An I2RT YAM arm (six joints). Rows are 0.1 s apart.
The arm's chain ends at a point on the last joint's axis. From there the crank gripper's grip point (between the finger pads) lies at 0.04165 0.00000 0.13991 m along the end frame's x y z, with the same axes.
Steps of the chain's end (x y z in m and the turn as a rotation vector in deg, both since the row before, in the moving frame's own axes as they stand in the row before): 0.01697, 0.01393, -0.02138, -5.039, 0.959, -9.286; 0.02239, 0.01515, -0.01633, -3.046, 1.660, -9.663; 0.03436, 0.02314, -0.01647, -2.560, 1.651, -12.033; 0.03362, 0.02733, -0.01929, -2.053, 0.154, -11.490; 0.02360, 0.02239, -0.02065, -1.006, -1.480, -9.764; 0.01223, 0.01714, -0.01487, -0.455, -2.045, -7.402; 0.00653, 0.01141, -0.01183, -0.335, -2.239, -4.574; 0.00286, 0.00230, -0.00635, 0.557, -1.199, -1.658
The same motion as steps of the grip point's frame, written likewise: 0.01974, 0.01923, -0.02234, -5.039, 0.959, -9.286; 0.02644, 0.01519, -0.01760, -3.046, 1.660, -9.663; 0.03808, 0.02022, -0.01766, -2.560, 1.651, -12.033; 0.03366, 0.02397, -0.01934, -2.053, 0.154, -11.490; 0.01960, 0.01809, -0.01959, -1.006, -1.480, -9.764; 0.00695, 0.01321, -0.01346, -0.455, -2.045, -7.402; 0.00094, 0.00913, -0.01030, -0.335, -2.239, -4.574; -0.00011, -0.00023, -0.00552, 0.557, -1.199, -1.658
